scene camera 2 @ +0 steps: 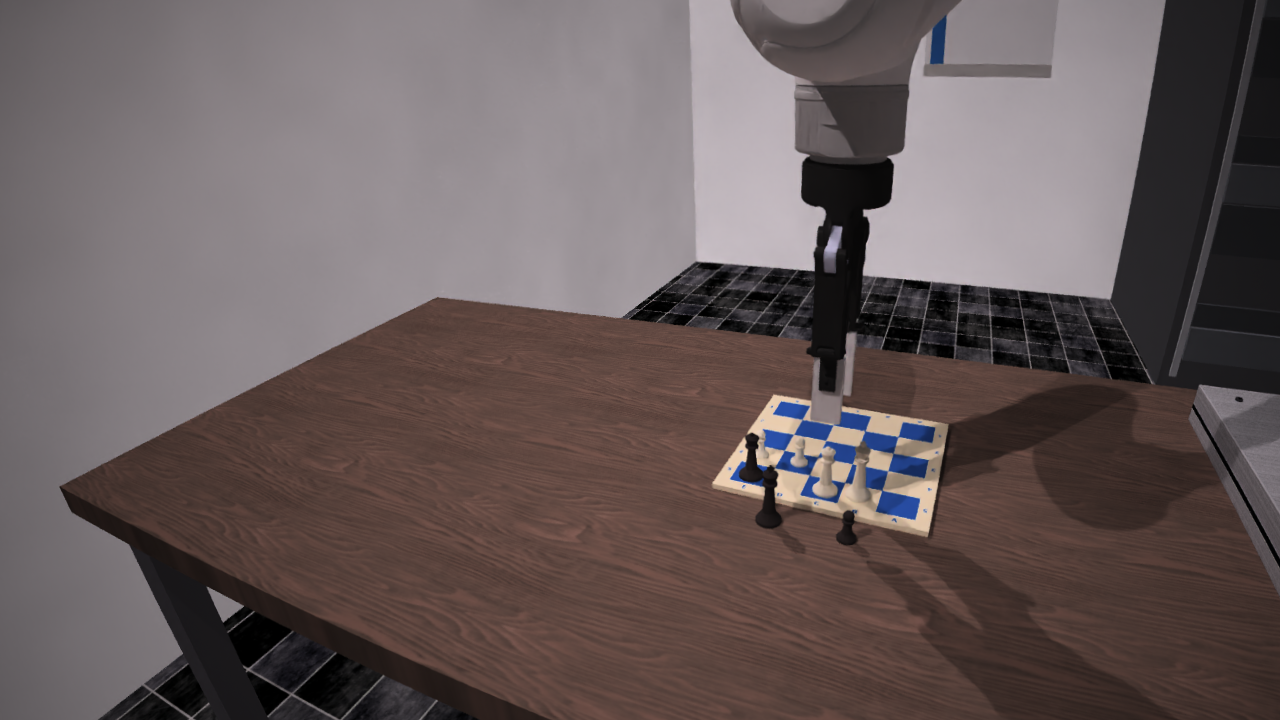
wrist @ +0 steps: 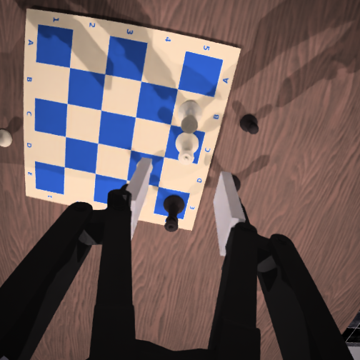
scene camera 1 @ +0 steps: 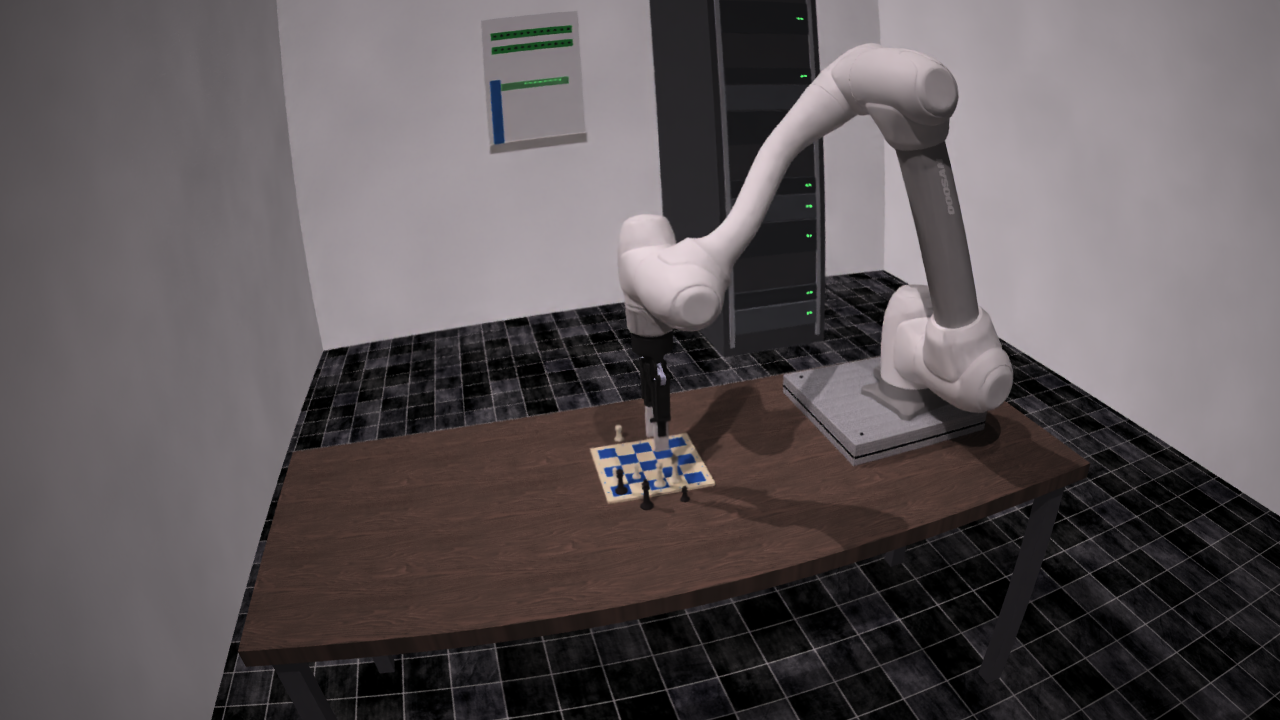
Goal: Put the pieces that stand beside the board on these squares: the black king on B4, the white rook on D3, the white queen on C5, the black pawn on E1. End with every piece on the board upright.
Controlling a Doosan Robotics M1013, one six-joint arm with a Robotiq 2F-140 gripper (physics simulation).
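Seen in the pictures: gripper, fingertip midpoint: [scene camera 2: 831,406] [scene camera 1: 657,442]; arm's base, origin of the base link: [scene camera 1: 908,397].
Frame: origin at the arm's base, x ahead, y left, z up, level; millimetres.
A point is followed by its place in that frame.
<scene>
My gripper [scene camera 1: 656,437] @(z 53, x 639, y -39 mm) [scene camera 2: 837,404] @(z 53, x 639, y -39 mm) [wrist: 183,180] is open and empty, above the board. The white queen [scene camera 1: 659,475] @(z -20, x 641, y -35 mm) [scene camera 2: 825,474] @(z -22, x 640, y -34 mm) [wrist: 187,144] stands upright on C5 of the blue-and-cream board [scene camera 1: 600,470] @(z -45, x 726, y -147 mm) [scene camera 2: 931,488] @(z -45, x 531, y -62 mm) [wrist: 30,100]. The black king [scene camera 1: 646,495] @(z -21, x 692, y 18 mm) [scene camera 2: 768,497] @(z -20, x 691, y 18 mm) [wrist: 236,181] stands beside the board's 5 side, partly hidden by a finger in the wrist view. The black pawn [scene camera 1: 684,493] @(z -34, x 617, y 30 mm) [scene camera 2: 846,527] @(z -35, x 617, y 31 mm) [wrist: 249,123] stands beside the same side. The white rook [scene camera 1: 618,433] @(z -32, x 640, y -256 mm) [wrist: 5,137] stands beyond the 1 side. Squares B4, D3 and E1 hold no piece.
A tall white piece [scene camera 1: 676,472] @(z -22, x 605, y -31 mm) [scene camera 2: 861,474] @(z -16, x 605, y -31 mm) [wrist: 189,117] stands on B5, beside the white queen. A black queen [scene camera 1: 620,481] @(z -19, x 718, y -49 mm) [scene camera 2: 751,459] @(z -21, x 716, y -47 mm) [wrist: 172,210] stands on E5. White pawns stand on D4 [scene camera 2: 799,453] @(z -30, x 669, y -83 mm) and E4 [scene camera 2: 762,445] @(z -30, x 710, y -91 mm), largely hidden by a finger in the wrist view.
</scene>
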